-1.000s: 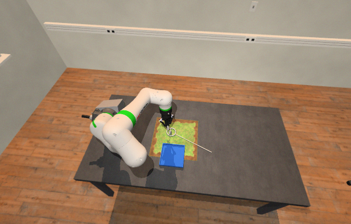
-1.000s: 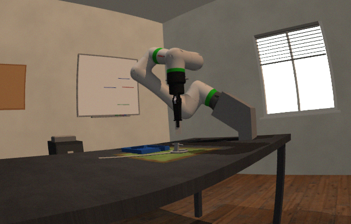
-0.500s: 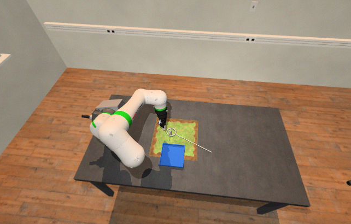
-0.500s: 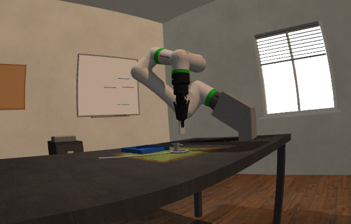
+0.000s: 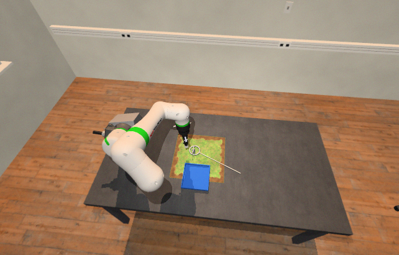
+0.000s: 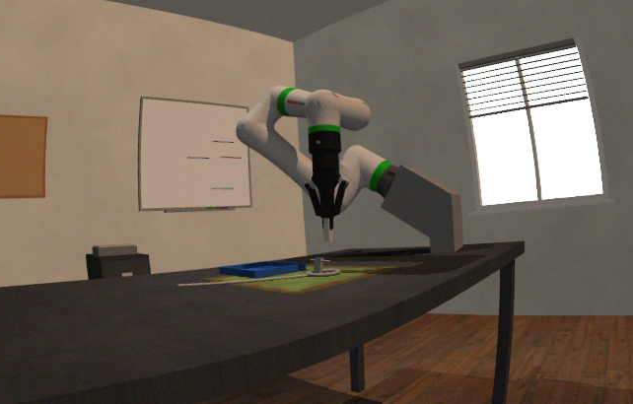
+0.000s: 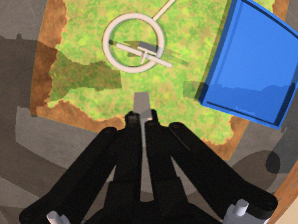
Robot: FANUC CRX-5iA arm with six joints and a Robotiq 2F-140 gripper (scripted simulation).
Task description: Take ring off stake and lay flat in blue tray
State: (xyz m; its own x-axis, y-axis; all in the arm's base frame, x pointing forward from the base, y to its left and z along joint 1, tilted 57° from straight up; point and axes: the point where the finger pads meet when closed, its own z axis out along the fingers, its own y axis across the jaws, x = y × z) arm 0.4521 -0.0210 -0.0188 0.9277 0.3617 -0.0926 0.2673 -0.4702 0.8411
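The grey stake lies 9 cm below my hand and 6 cm ahead of it. From my hand the other things lie so: blue tray (20 cm to the right, 11 cm below, 8 cm ahead); then ring (11 cm below, 6 cm ahead, 2 cm to the left).
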